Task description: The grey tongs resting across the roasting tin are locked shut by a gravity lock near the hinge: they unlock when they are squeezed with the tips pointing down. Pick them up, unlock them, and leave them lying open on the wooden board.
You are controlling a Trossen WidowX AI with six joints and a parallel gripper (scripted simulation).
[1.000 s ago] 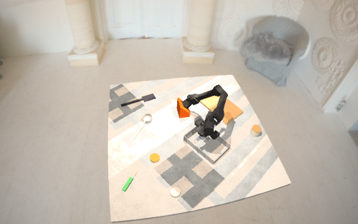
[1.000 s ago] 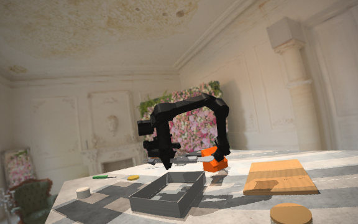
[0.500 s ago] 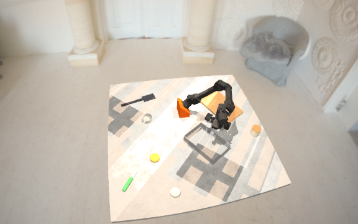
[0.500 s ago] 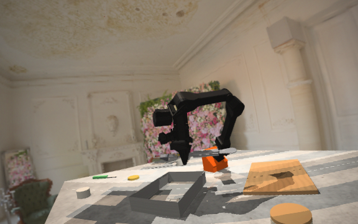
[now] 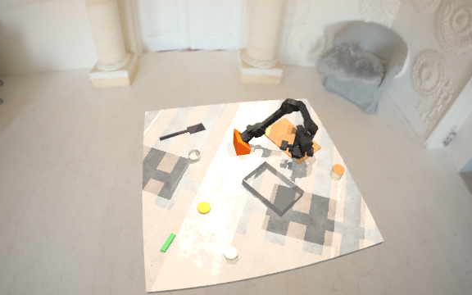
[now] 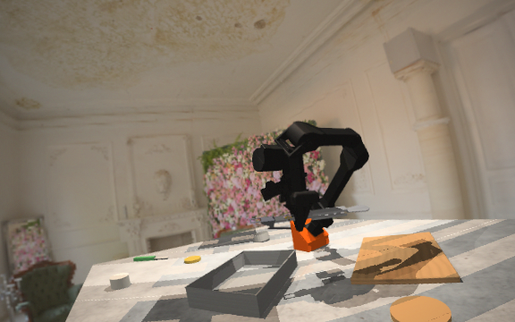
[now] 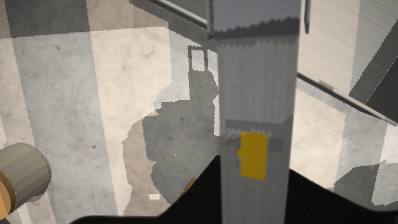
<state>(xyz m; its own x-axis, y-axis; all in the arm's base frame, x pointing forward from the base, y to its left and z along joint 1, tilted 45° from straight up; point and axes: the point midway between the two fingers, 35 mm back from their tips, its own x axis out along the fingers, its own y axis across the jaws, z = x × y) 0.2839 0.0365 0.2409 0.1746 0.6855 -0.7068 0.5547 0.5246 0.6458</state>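
Right now the yellow lock piece is 40 mm above my gripper tip, 20 mm ahead of it and 10 mm to the right of it. The rest, counted from my gripper tip: grey roasting tin (140 mm to the right, 120 mm below, 80 mm ahead); then yellow disc (550 mm to the right, 140 mm below, 80 mm ahead); then wooden board (270 mm behind, 140 mm to the left, 140 mm below).
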